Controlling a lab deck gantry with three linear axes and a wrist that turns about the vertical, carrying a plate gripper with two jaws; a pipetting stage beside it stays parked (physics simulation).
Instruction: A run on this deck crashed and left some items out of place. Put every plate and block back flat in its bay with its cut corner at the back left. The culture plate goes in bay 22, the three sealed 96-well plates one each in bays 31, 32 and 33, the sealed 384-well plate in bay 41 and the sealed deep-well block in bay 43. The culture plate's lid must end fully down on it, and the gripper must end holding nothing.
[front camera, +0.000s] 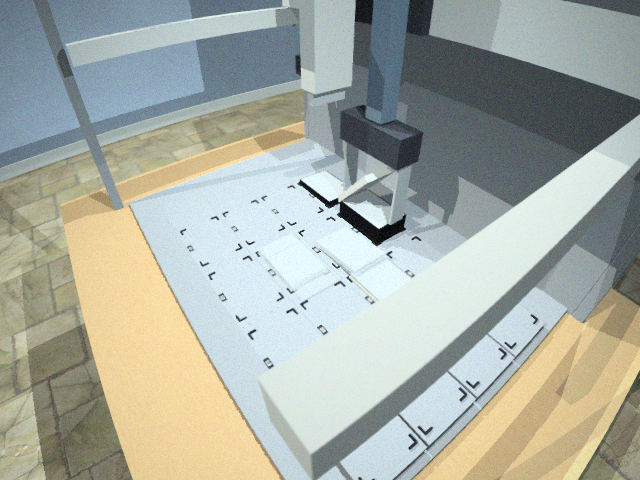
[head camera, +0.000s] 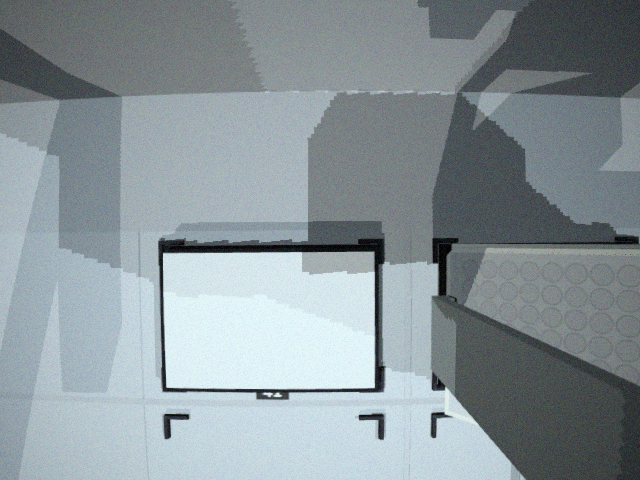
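Pixels of known places: gripper, fingertip midpoint: (front camera: 371, 204) (head camera: 579, 328); robot's base, origin of the base link: (front camera: 181, 232).
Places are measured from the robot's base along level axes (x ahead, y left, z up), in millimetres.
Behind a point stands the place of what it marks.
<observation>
The plate gripper (front camera: 370, 207) @(y 364, x 223, z 47 mm) hangs at the back right. Its jaws stand at the ends of a tall black block (front camera: 360, 222) @(y 322, x 237, z 25 mm) with a pale top in the back row; any gap is too unclear to judge. A cream plate with round wells (front camera: 366, 180) @(y 322, x 243, z 135 mm) (head camera: 576, 297) @(y 387, x 192, z 90 mm) lies tilted on the block, its back edge higher; one finger hides part of it in the head view. A low black plate with a white seal (front camera: 323, 184) @(y 358, x 58, z 14 mm) (head camera: 268, 330) @(y 359, x 64, z 14 mm) lies flat in bay 41. White plates lie in bay 22 (front camera: 293, 258) @(y 149, x 238, z 20 mm), bay 32 (front camera: 352, 248) @(y 257, x 287, z 22 mm) and bay 33 (front camera: 383, 277) @(y 259, x 376, z 14 mm). The lid is not distinct.
The pale gantry beam (front camera: 444, 304) @(y -14, x 623, z 400 mm) crosses the front right and hides part of the deck (front camera: 170, 222) @(y -10, x -51, z 0 mm). The parked pipetting stage (front camera: 326, 46) stands left of the gripper column (front camera: 386, 62) @(y 345, x 242, z 357 mm). Black corner marks line the bays. A wooden table edge (front camera: 113, 310) @(y -193, x 125, z -10 mm) runs along the left.
</observation>
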